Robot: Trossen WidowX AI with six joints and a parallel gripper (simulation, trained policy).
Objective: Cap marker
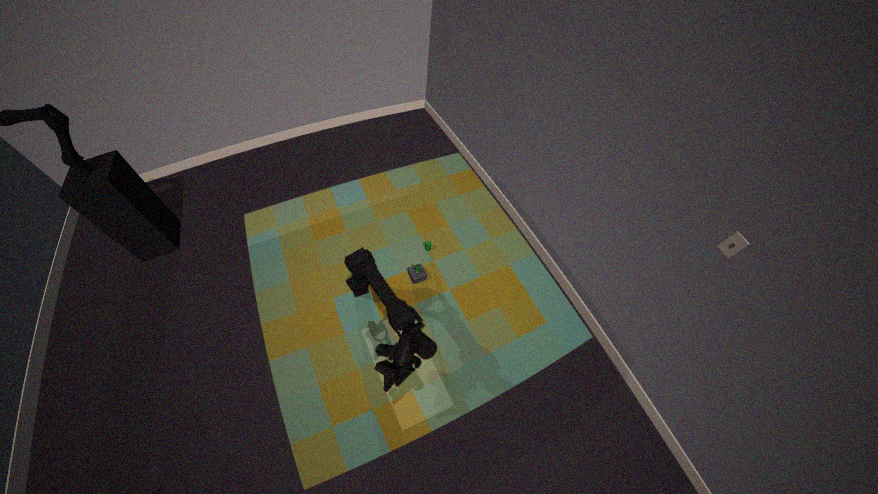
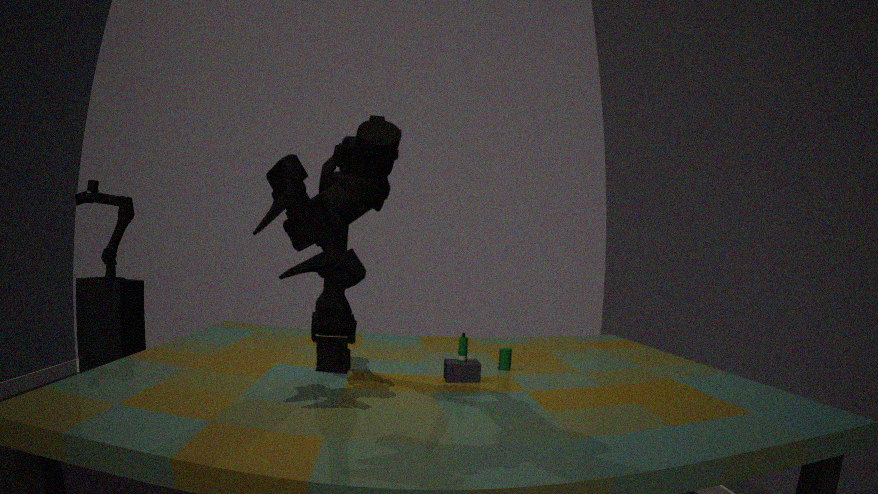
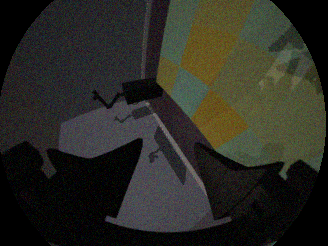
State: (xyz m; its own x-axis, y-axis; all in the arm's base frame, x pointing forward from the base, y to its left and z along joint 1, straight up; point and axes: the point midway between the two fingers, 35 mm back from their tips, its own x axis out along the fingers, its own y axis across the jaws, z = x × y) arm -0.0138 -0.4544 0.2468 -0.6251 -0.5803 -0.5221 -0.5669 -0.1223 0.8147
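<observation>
The green cap lies 40 cm ahead of my gripper tip, 55 cm to the left of it and 20 cm below it. The rest, counted from my gripper tip: green marker: 29 cm ahead, 43 cm to the left, 16 cm below; grey holder block: 29 cm ahead, 43 cm to the left, 21 cm below.
</observation>
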